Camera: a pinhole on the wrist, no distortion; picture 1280 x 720 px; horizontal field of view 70.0 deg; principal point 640.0 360.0 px. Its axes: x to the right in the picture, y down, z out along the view. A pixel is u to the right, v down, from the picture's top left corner.
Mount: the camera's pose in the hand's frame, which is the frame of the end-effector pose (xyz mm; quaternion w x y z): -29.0 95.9 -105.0 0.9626 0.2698 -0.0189 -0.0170
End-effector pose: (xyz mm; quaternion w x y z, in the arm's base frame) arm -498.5 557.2 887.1 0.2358 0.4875 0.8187 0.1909
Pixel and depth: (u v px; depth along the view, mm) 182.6 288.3 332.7
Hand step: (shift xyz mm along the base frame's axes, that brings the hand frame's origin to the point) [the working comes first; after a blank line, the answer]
In the camera's frame: -166.5 -26.1 332.7

114.3 -215.6 -138.9
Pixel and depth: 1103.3 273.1 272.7
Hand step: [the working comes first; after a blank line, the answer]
In the camera's frame: 138.2 -25.9 272.7

-24.3 61.8 -155.5
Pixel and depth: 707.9 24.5 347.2
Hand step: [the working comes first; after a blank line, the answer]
In the camera's frame: 25.8 -127.4 347.2

-56.4 -96.8 -203.6
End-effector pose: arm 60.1 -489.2 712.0 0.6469 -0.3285 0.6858 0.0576
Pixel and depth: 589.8 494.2 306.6
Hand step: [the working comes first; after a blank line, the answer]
In the camera's frame: -16.8 45.0 306.6

162.1 94.0 34.6
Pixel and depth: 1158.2 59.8 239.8
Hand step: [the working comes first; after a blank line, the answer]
In the camera's frame: 136.0 -78.8 239.8

111.4 -82.9 -61.7
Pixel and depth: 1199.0 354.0 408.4
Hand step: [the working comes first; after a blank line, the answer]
In the camera's frame: 249.8 -2.7 408.4

289.9 -50.6 -181.0
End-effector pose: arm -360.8 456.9 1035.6 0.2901 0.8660 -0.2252 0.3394
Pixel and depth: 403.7 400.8 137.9
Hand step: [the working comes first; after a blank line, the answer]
In the camera's frame: -35.7 6.2 137.9

-58.7 -18.9 -48.9
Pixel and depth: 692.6 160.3 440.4
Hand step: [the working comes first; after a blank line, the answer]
In the camera's frame: 25.3 -96.2 440.4

210.7 17.4 -227.3
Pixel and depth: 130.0 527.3 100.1
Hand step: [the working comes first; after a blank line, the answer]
In the camera's frame: -55.9 18.3 100.1

-101.1 -20.6 -35.3
